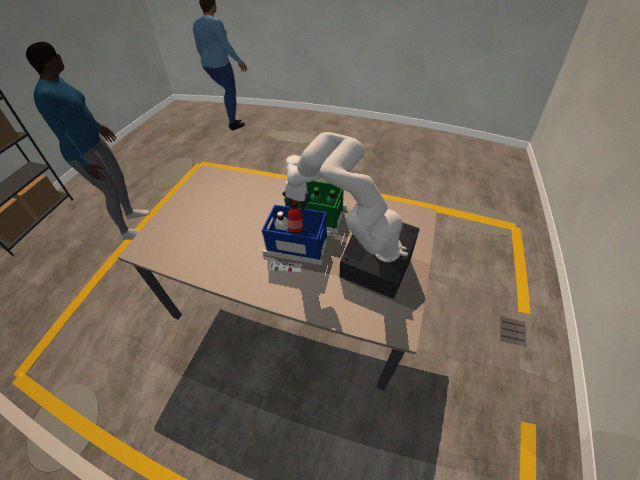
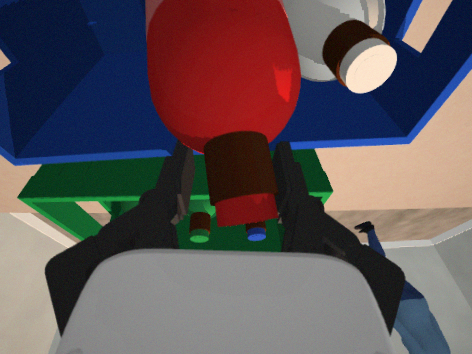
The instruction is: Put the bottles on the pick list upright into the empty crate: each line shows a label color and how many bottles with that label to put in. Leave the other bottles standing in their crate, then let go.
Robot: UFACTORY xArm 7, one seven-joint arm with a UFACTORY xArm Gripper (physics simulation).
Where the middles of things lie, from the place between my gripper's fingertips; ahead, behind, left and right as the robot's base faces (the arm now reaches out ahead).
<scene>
My gripper is now 5 cm to the right of the red bottle (image 2: 225, 86), 2 cm above it and 1 cm past it.
</scene>
